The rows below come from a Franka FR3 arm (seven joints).
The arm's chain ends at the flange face. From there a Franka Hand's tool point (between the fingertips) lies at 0.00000 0.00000 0.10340 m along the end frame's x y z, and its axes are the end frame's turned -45 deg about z.
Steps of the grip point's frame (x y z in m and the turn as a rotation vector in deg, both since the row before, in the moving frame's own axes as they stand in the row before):
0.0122, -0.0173, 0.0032, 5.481, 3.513, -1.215
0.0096, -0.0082, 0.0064, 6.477, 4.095, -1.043
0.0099, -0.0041, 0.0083, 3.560, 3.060, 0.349
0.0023, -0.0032, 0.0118, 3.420, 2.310, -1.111
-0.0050, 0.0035, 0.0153, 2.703, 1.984, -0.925
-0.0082, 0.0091, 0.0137, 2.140, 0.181, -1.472
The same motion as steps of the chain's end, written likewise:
-0.0010, -0.0094, 0.0039, 6.360, -1.392, -1.215
0.0041, 0.0008, 0.0073, 7.476, -1.684, -1.043
0.0047, -0.0015, 0.0086, 4.681, -0.354, 0.349
0.0008, 0.0034, 0.0121, 4.052, -0.785, -1.111
-0.0001, 0.0120, 0.0155, 3.314, -0.508, -0.925
0.0032, 0.0152, 0.0138, 1.641, -1.385, -1.472

